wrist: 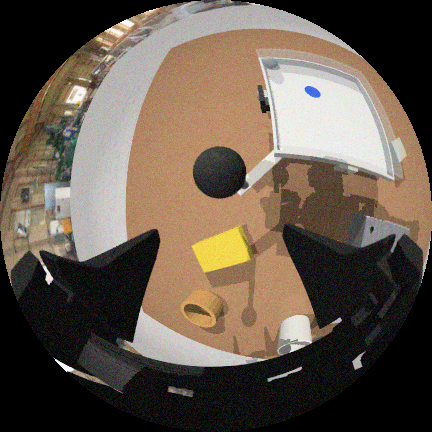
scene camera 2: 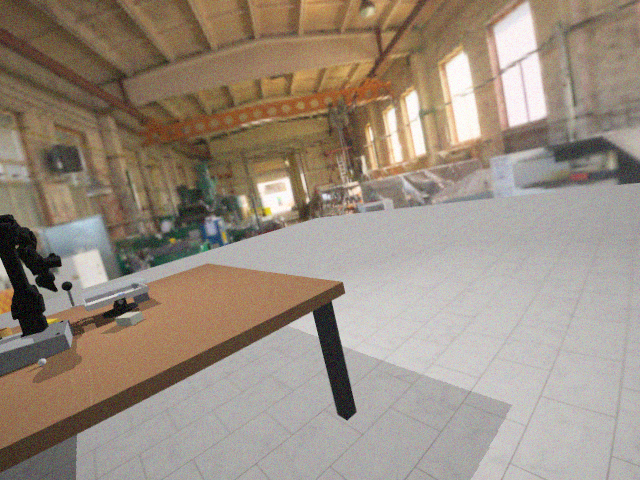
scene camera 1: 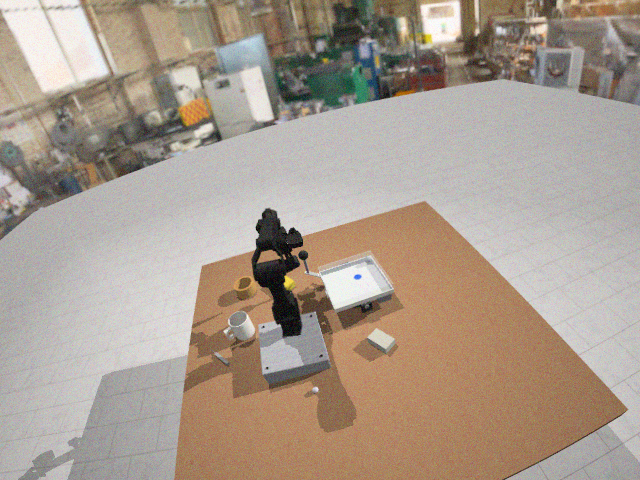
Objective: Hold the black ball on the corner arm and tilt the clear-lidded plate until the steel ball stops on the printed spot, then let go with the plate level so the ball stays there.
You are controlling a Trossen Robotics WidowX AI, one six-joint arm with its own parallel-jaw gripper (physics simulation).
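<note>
The black ball [scene camera 1: 303, 255] [scene camera 2: 66, 285] [wrist: 219, 172] tops a thin rod on the white corner arm [scene camera 1: 312, 273] [wrist: 260, 173]. My gripper [scene camera 1: 296, 249] [scene camera 2: 54, 272] [wrist: 222, 233] is wide open and empty. The ball is close beyond the fingertips, apart from both fingers. The clear-lidded plate [scene camera 1: 343, 295] [scene camera 2: 103, 303] [wrist: 320, 130] stands on a black support; its exact tilt is hard to judge. The blue printed spot [scene camera 1: 357, 276] [wrist: 312, 91] shows on its floor. The grey steel ball [wrist: 270, 62] lies in a plate corner, off the spot, in the wrist view.
A yellow block [scene camera 1: 289, 283] [wrist: 223, 249], an orange cup [scene camera 1: 244, 287] [wrist: 202, 307], a white mug [scene camera 1: 241, 326] [wrist: 295, 332] and a pen [scene camera 1: 221, 359] lie left. A pale block [scene camera 1: 381, 341] [scene camera 2: 129, 318] [wrist: 398, 150] lies near the plate. A white ball [scene camera 1: 315, 390] [scene camera 2: 41, 362] lies by the arm's base.
</note>
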